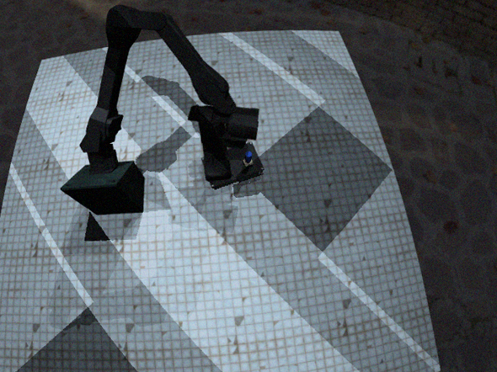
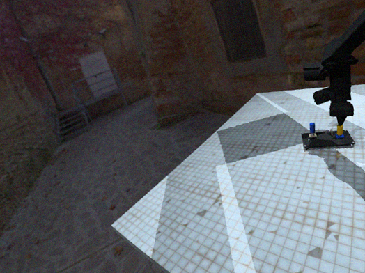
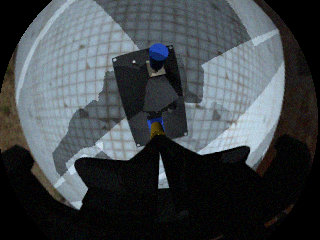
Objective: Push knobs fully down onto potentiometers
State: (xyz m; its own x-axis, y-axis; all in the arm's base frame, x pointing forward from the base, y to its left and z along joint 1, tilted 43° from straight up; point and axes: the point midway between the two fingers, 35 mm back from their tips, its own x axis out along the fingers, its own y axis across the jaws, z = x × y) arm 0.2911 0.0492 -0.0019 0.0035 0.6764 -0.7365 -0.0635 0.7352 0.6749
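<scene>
Right now the yellow knob is 2 cm below my gripper tip. Round my gripper tip: blue knob 9 cm ahead, 1 cm to the left, 1 cm below.
</scene>
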